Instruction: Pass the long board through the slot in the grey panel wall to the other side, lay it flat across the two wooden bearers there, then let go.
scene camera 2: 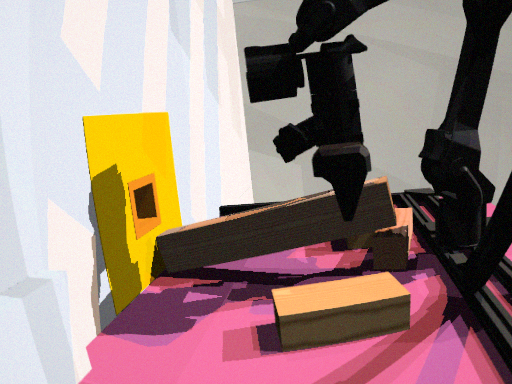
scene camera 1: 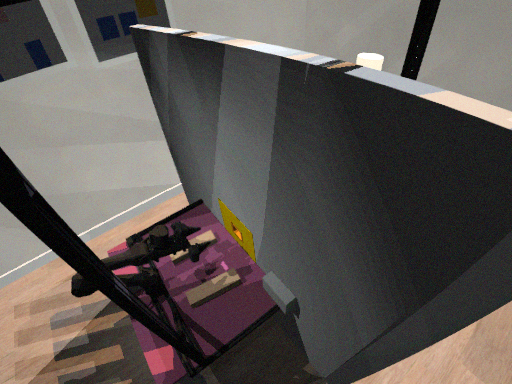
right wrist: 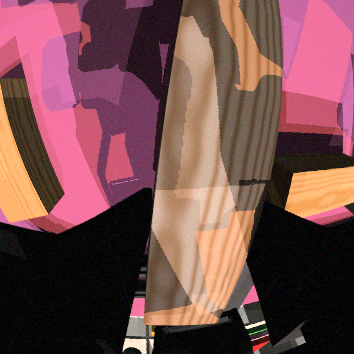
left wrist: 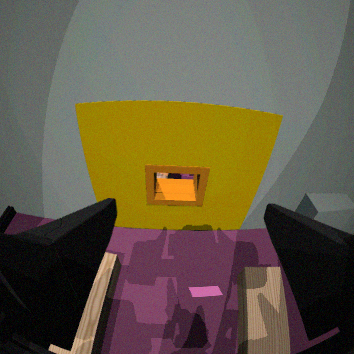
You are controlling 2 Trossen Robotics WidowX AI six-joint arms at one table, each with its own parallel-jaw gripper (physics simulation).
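Pixels of known places: left gripper, fingertip midpoint: point(scene camera 1: 205, 234) point(left wrist: 194, 210); right gripper, fingertip midpoint: point(scene camera 2: 348, 215) point(right wrist: 191, 197); left arm's base, link origin: point(scene camera 1: 157, 290); right arm's base, link origin: point(scene camera 2: 462, 241).
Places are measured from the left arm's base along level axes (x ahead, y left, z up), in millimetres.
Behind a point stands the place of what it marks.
The long board point(scene camera 2: 250, 232) @[y -22, x 627, z 42 mm] point(right wrist: 200, 150) @[y -23, x 722, z 84 mm] tilts: its end by the wall is low beside the yellow plate, below slot level, and its other end is raised. My right gripper point(scene camera 2: 350, 215) @[y -19, x 755, z 55 mm] point(right wrist: 191, 197) @[y -19, x 755, z 55 mm] is shut on the board near the raised end. The slot's orange frame point(scene camera 2: 147, 226) @[y -27, x 484, z 59 mm] point(left wrist: 150, 185) @[y 17, x 430, z 90 mm] sits in the yellow plate point(scene camera 1: 245, 247) @[y -78, x 432, z 27 mm] point(scene camera 2: 107, 137) @[y -103, x 483, z 188 mm] point(left wrist: 115, 150) @[y 63, x 432, z 147 mm] on the panel wall point(scene camera 1: 350, 175) @[y -491, x 432, z 726 mm] point(left wrist: 175, 45) @[y -10, x 433, z 279 mm]. Beyond the wall, two bearers point(scene camera 1: 215, 288) @[y -160, x 214, z 19 mm] point(left wrist: 265, 305) @[y -147, x 264, z 19 mm] lie apart. My left gripper point(scene camera 1: 204, 236) @[y -23, x 287, z 195 mm] point(left wrist: 194, 210) @[y -23, x 287, z 195 mm] is open and empty above them, facing the slot.
On the board's side of the wall, one wooden block point(scene camera 2: 345, 312) @[y -211, x 745, z 12 mm] lies in front of the board. Another block point(scene camera 2: 392, 245) @[y -29, x 810, z 13 mm] lies under its raised end. A grey block point(scene camera 1: 280, 292) @[y -364, x 399, z 81 mm] juts at the wall's foot. A dark post point(scene camera 1: 100, 270) @[y -368, x 36, z 690 mm] crosses scene camera 1.
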